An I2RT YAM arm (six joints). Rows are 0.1 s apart.
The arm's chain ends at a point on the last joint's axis. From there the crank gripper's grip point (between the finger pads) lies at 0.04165 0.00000 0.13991 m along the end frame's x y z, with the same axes.
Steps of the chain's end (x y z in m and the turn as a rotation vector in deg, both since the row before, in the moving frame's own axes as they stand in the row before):
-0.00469, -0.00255, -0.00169, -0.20, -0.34, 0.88
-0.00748, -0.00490, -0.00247, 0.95, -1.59, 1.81
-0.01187, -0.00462, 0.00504, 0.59, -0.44, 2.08
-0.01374, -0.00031, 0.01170, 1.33, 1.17, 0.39
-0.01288, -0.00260, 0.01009, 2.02, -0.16, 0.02
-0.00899, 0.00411, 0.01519, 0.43, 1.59, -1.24
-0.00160, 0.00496, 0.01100, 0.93, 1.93, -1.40
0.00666, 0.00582, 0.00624, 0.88, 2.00, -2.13
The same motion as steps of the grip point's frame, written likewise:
-0.00553, -0.00143, -0.00145, -0.20, -0.34, 0.88
-0.01136, -0.00597, -0.00138, 0.95, -1.59, 1.81
-0.01295, -0.00457, 0.00536, 0.59, -0.44, 2.08
-0.01088, -0.00325, 0.01079, 1.33, 1.17, 0.39
-0.01327, -0.00752, 0.01012, 2.02, -0.16, 0.02
-0.00515, 0.00212, 0.01397, 0.43, 1.59, -1.24
0.00305, 0.00163, 0.00949, 0.93, 1.93, -1.40
0.01145, 0.00204, 0.00467, 0.88, 2.00, -2.13

